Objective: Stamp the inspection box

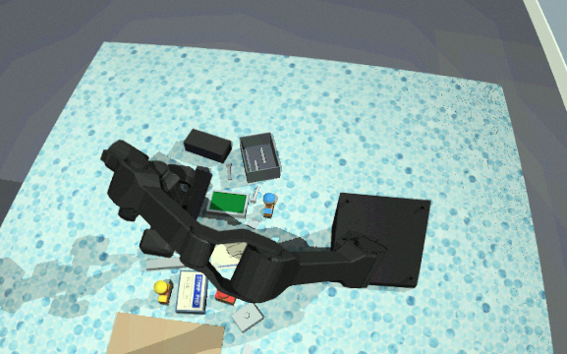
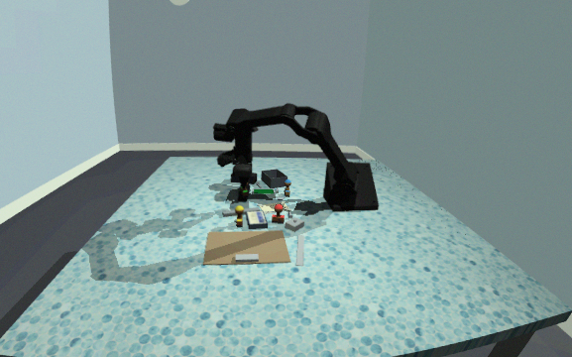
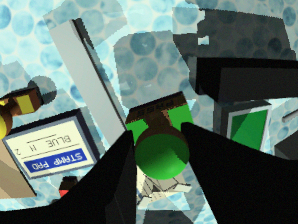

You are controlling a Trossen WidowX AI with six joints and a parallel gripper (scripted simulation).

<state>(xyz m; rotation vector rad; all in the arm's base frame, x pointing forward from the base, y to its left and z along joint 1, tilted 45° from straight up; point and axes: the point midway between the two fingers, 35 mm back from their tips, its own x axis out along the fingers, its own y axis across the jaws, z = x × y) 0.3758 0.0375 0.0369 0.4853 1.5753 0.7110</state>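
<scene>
Now: gripper tip 12 cm to the left of the green ink pad, 8 cm above it and 7 cm past it. The rest, counted from my gripper tip: green-knobbed stamp (2 cm below); blue-white tin (10 cm to the left, 7 cm below, 6 cm behind); grey bar (8 cm below, 5 cm to the left).
</scene>
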